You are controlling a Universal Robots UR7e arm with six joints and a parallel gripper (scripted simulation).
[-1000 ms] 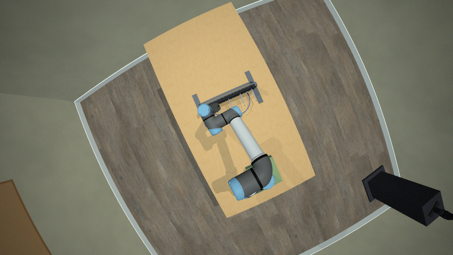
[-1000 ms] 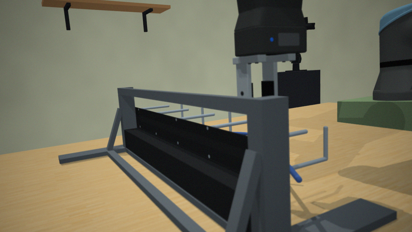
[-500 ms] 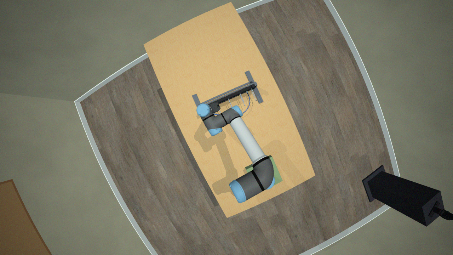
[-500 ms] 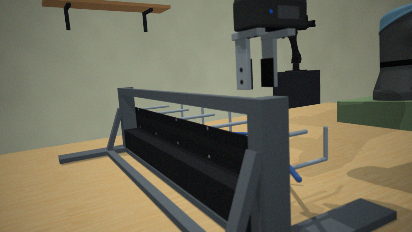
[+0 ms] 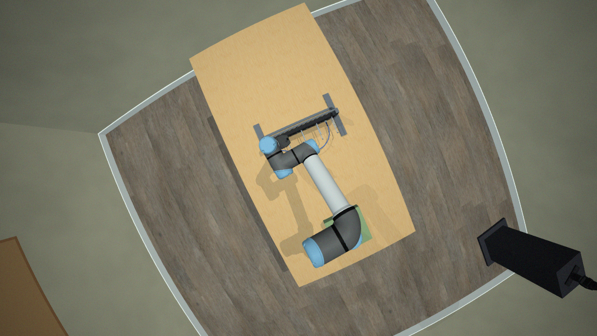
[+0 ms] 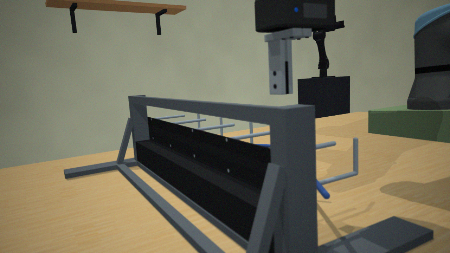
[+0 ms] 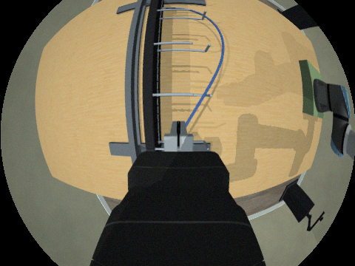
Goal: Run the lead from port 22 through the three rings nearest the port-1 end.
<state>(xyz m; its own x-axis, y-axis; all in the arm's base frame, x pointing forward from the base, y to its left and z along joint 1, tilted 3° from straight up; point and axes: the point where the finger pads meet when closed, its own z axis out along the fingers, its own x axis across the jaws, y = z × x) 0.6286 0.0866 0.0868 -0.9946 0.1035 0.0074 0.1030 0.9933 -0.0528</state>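
My gripper is now 150 mm to the left of the grey rack, 100 mm above it and 50 mm short of it.
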